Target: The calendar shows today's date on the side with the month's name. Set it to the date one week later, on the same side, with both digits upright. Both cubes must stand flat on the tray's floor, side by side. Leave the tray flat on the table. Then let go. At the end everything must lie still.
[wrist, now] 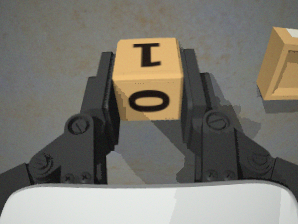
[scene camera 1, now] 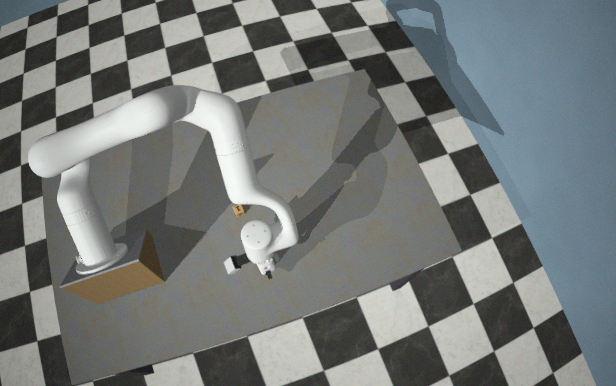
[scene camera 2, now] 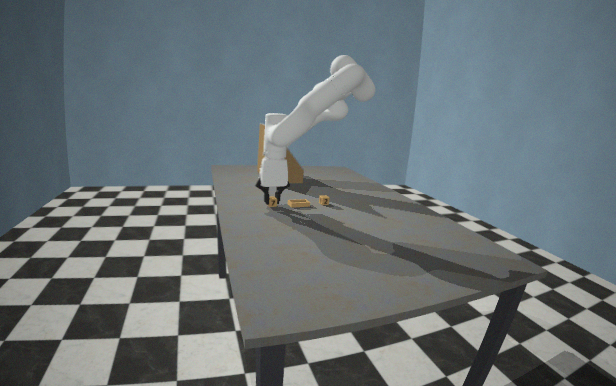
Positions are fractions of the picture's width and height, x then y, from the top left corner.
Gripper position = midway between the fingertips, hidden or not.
In view: the gripper (scene camera 2: 0.44,0.53) and a digit cube (wrist: 0.50,0.34).
The gripper also shows in the wrist view (wrist: 0.50,0.31).
